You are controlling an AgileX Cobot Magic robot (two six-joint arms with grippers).
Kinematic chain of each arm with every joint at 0, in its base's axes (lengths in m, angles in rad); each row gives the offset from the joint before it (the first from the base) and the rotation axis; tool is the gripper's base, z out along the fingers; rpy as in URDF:
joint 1: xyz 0 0 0.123 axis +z
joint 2: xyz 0 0 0 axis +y
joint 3: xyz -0.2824 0 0.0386 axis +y
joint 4: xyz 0.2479 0 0.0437 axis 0.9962 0 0.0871
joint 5: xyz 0 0 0 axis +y
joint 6: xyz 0.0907 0 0.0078 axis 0.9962 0 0.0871
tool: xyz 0 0 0 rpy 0 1.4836 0
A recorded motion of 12 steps. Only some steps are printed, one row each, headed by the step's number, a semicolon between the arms.
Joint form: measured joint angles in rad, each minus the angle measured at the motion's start. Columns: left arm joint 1, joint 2, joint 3, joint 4, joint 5, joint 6; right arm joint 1, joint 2, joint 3, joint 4, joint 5, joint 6.
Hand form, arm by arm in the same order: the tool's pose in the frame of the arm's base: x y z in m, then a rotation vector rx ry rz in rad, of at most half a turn. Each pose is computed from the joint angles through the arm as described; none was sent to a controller.
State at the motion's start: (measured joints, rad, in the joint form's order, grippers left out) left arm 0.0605 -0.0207 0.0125 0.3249 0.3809 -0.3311; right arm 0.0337 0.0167 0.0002 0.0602 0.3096 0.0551
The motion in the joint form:
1: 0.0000 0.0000 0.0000 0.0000 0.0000 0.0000; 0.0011 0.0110 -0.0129 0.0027 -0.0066 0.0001
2: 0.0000 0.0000 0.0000 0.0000 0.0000 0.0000; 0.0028 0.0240 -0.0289 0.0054 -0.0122 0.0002
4: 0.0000 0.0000 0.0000 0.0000 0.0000 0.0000; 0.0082 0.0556 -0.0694 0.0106 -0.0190 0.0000
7: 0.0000 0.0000 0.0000 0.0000 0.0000 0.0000; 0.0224 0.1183 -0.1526 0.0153 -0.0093 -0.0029
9: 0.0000 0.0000 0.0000 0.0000 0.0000 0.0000; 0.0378 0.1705 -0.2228 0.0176 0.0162 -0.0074
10: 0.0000 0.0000 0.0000 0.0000 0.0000 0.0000; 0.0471 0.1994 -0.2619 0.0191 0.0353 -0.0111
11: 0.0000 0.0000 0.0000 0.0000 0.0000 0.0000; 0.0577 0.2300 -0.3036 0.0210 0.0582 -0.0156
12: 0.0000 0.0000 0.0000 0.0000 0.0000 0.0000; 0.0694 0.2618 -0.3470 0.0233 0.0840 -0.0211
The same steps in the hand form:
1: 0.0508 0.0139 0.1775 -0.1646 1.8308 0.1321; 0.0558 0.0037 0.1885 0.0591 1.8017 0.1240
2: 0.0508 0.0139 0.1775 -0.1646 1.8308 0.1321; 0.0565 0.0038 0.1937 0.0593 1.7932 0.1279
4: 0.0508 0.0139 0.1775 -0.1646 1.8308 0.1321; 0.0581 0.0043 0.2061 0.0574 1.7777 0.1370
7: 0.0508 0.0139 0.1775 -0.1646 1.8308 0.1321; 0.0615 0.0055 0.2295 0.0441 1.7675 0.1506
9: 0.0508 0.0139 0.1775 -0.1646 1.8308 0.1321; 0.0647 0.0069 0.2475 0.0263 1.7756 0.1615
10: 0.0508 0.0139 0.1775 -0.1646 1.8308 0.1321; 0.0666 0.0079 0.2570 0.0144 1.7848 0.1674
11: 0.0508 0.0139 0.1775 -0.1646 1.8308 0.1321; 0.0688 0.0090 0.2668 0.0005 1.7969 0.1741
12: 0.0508 0.0139 0.1775 -0.1646 1.8308 0.1321; 0.0712 0.0103 0.2768 -0.0155 1.8112 0.1813

